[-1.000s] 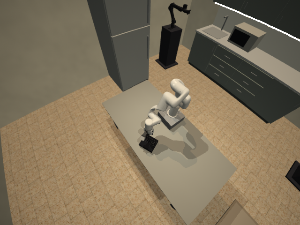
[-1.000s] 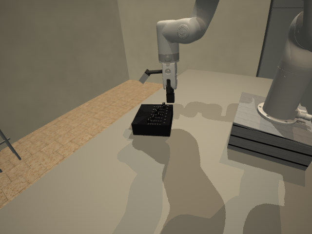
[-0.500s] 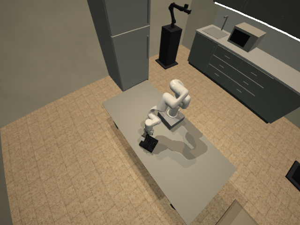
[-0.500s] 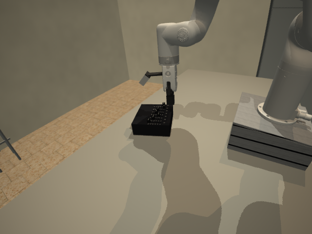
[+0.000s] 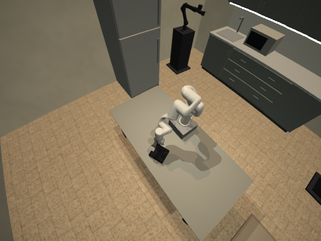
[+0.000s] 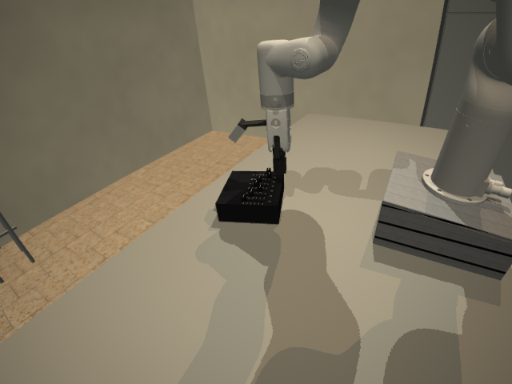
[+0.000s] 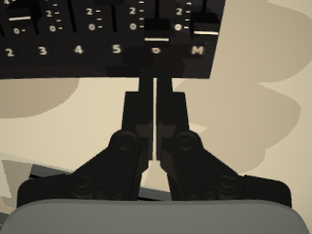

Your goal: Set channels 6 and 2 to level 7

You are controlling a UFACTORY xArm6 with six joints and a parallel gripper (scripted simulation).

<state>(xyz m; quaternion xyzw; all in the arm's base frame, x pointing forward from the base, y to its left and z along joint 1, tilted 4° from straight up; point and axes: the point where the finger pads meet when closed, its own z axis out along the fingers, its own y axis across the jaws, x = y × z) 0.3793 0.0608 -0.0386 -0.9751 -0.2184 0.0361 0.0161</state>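
The channel 6 fader cap is 30 mm below my hand, 30 mm ahead of it and 10 mm to the left of it. Also, from my hand: channel 1 fader cap: 130 mm to the left, 30 mm below, 20 mm ahead; channel 2 fader cap: 100 mm to the left, 30 mm below, 20 mm ahead.
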